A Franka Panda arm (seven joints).
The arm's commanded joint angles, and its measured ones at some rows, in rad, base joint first. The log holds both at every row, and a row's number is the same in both.
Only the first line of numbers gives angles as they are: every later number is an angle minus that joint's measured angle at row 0.
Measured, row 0:
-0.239 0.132 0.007 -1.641 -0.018 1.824 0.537
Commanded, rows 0 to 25:
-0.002 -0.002 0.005 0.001 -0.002 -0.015 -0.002
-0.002 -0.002 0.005 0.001 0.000 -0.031 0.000
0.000 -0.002 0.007 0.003 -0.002 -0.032 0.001
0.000 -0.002 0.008 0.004 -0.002 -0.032 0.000
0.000 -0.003 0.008 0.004 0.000 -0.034 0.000
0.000 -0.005 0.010 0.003 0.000 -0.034 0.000
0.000 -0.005 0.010 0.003 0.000 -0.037 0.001
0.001 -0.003 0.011 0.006 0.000 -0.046 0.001
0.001 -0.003 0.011 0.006 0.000 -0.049 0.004
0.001 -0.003 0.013 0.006 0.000 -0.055 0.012
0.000 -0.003 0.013 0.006 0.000 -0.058 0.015
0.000 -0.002 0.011 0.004 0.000 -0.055 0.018
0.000 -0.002 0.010 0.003 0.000 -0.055 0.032
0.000 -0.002 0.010 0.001 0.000 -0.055 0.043
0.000 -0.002 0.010 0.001 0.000 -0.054 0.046
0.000 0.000 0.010 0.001 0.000 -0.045 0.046
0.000 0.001 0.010 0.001 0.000 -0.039 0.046
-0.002 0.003 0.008 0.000 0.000 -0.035 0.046
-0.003 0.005 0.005 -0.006 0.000 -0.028 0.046
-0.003 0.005 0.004 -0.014 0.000 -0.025 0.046
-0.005 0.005 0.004 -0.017 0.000 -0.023 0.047
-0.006 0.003 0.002 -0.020 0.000 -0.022 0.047
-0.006 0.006 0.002 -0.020 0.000 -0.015 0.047
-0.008 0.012 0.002 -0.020 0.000 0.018 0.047
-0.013 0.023 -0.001 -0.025 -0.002 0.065 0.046
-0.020 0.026 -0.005 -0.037 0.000 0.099 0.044
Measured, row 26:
-0.005 0.010 -0.001 -0.015 0.000 0.005 0.030
